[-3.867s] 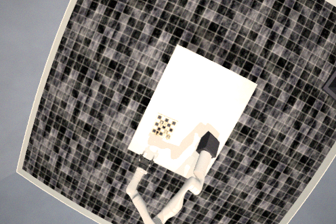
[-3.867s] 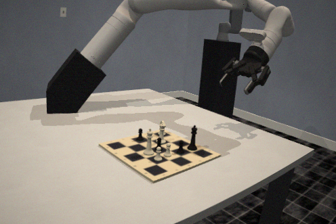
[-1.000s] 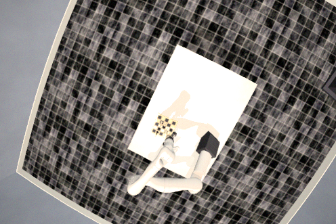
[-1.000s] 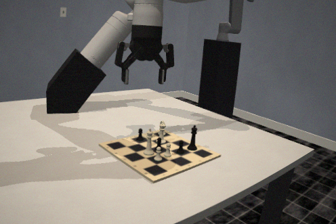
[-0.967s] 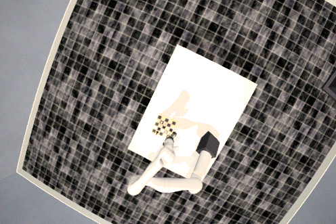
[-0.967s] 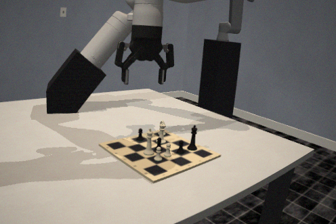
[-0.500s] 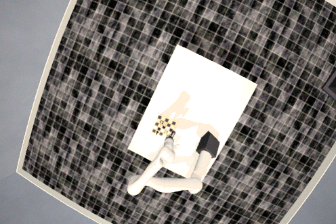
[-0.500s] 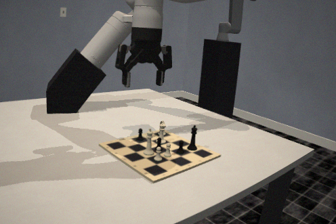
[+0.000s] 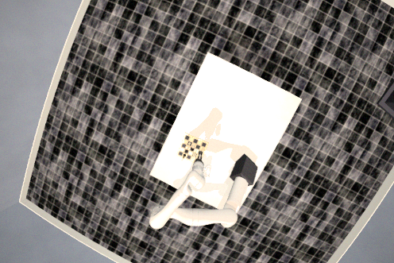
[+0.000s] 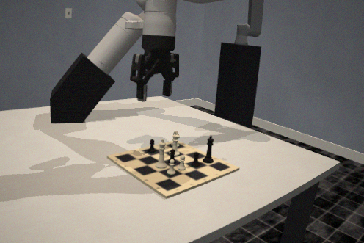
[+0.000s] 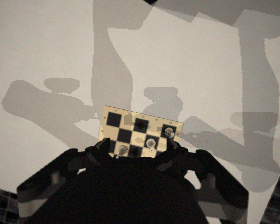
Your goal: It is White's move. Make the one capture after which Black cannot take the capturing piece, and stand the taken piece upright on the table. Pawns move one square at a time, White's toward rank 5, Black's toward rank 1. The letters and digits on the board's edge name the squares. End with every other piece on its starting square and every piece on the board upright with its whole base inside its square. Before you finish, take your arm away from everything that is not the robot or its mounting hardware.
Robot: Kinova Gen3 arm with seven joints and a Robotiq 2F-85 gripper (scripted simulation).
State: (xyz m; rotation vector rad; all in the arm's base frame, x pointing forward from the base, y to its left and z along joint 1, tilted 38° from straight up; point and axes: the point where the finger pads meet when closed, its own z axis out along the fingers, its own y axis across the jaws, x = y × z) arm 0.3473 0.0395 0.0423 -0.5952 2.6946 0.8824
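Right now the board is 140 mm below my hand, 70 mm ahead of it and 20 mm to the left of it. The rest, counted from my hand: tall white piece (110 mm below, 80 mm ahead, 10 mm to the right); tall black piece (110 mm below, 100 mm to the left, 100 mm ahead).
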